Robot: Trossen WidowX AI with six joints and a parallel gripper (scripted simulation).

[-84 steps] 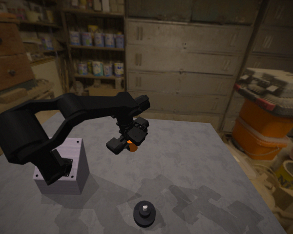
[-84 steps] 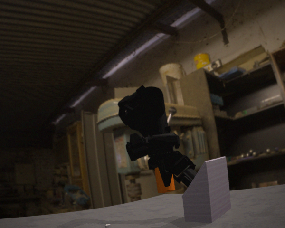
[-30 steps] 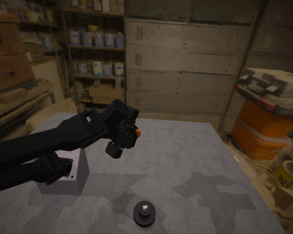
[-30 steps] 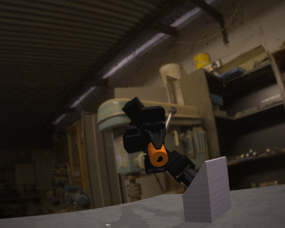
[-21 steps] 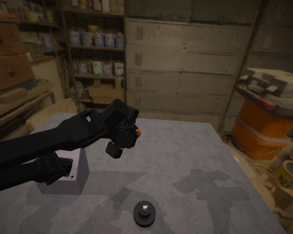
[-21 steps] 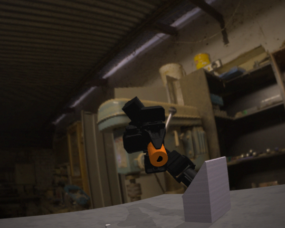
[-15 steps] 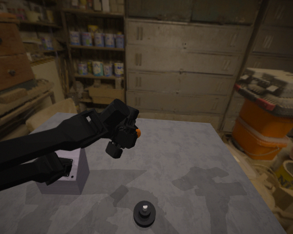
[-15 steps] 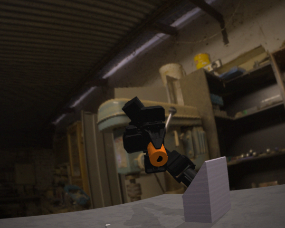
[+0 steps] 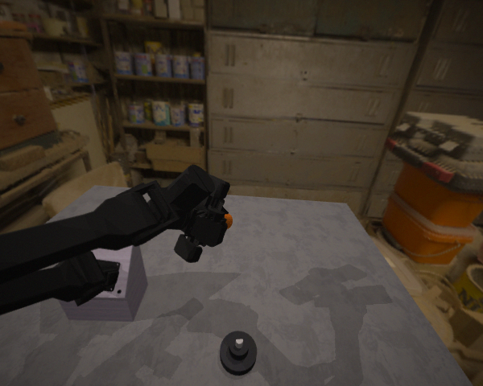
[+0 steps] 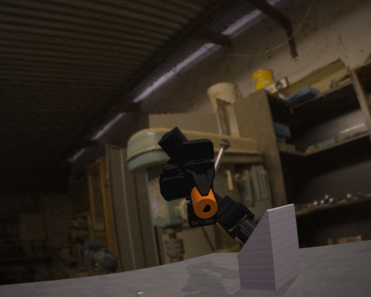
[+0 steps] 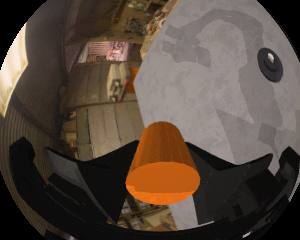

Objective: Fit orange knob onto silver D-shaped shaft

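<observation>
My gripper tip is now 2 cm past the orange knob, 2 cm to the left of it and 2 cm below it. Round my gripper tip: black round pedestal 6 cm ahead, 18 cm to the right, 21 cm below.
</observation>
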